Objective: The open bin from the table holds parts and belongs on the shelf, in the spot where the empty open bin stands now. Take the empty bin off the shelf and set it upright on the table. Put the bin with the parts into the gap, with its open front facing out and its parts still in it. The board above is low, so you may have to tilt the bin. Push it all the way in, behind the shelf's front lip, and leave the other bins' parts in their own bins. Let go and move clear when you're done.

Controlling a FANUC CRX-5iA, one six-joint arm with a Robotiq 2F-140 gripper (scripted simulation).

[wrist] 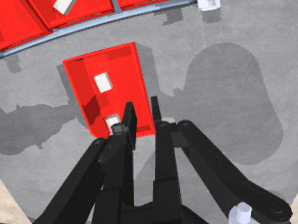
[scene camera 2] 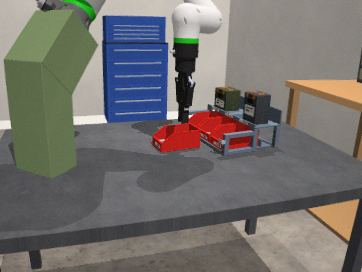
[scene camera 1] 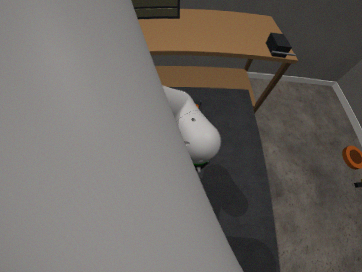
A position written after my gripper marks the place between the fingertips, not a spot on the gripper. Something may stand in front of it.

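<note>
My gripper (scene camera 2: pixel 183 122), also (wrist: pixel 143 108). Dark box (scene camera 2: pixel 256 109), out of frame in the wrist view.
</note>
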